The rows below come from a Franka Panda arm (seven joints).
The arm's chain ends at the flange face. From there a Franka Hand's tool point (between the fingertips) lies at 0.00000 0.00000 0.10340 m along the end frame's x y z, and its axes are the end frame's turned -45 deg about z.
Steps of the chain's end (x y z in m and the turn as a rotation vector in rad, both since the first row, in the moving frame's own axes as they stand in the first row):
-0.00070 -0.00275 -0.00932 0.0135 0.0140 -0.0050
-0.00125 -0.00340 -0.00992 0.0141 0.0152 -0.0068
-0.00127 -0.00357 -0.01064 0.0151 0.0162 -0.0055
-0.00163 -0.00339 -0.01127 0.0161 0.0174 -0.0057
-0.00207 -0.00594 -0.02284 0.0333 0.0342 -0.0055
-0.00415 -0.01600 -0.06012 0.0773 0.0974 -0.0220
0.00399 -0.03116 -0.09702 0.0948 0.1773 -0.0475
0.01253 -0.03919 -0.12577 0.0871 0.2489 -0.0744
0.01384 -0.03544 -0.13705 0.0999 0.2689 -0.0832
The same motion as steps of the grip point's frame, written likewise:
0.00346 -0.00241 -0.00934 -0.0004 0.0194 -0.0050
0.00366 -0.00321 -0.00994 -0.0008 0.0207 -0.0068
0.00391 -0.00335 -0.01067 -0.0008 0.0221 -0.0055
0.00369 -0.00346 -0.01130 -0.0009 0.0237 -0.0057
0.00767 -0.00561 -0.02296 -0.0006 0.0477 -0.0055
0.02113 -0.01292 -0.06092 -0.0142 0.1235 -0.0220
0.04475 -0.01369 -0.09910 -0.0583 0.1924 -0.0475
0.06127 -0.00808 -0.12934 -0.1144 0.2376 -0.0744
0.06192 -0.00421 -0.14127 -0.1195 0.2608 -0.0832

